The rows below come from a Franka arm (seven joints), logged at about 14 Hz.
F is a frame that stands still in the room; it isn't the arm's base.
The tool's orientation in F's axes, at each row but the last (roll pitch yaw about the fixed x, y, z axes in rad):
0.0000, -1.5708, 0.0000
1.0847, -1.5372, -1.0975
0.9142, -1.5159, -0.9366
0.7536, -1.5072, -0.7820
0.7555, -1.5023, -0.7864
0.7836, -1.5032, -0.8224
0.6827, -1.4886, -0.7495
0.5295, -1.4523, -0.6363
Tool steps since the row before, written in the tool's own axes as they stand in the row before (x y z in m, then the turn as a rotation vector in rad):
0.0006, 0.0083, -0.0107, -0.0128, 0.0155, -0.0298
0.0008, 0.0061, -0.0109, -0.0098, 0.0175, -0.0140
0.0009, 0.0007, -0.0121, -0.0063, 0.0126, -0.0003
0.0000, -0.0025, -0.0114, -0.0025, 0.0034, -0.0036
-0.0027, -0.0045, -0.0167, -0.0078, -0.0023, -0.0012
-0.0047, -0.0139, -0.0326, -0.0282, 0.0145, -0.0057
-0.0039, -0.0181, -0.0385, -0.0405, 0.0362, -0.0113
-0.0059, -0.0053, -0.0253, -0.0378, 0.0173, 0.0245
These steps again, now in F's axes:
0.0107, 0.0083, 0.0006, 0.0298, 0.0155, -0.0128
0.0110, 0.0059, 0.0008, 0.0141, 0.0176, -0.0095
0.0121, 0.0004, 0.0005, 0.0004, 0.0129, -0.0058
0.0113, -0.0028, -0.0006, 0.0036, 0.0034, -0.0025
0.0164, -0.0049, -0.0037, 0.0007, -0.0020, -0.0079
0.0318, -0.0149, -0.0069, 0.0050, 0.0157, -0.0277
0.0369, -0.0203, -0.0073, 0.0113, 0.0376, -0.0392
0.0239, -0.0075, -0.0088, -0.0259, 0.0223, -0.0340

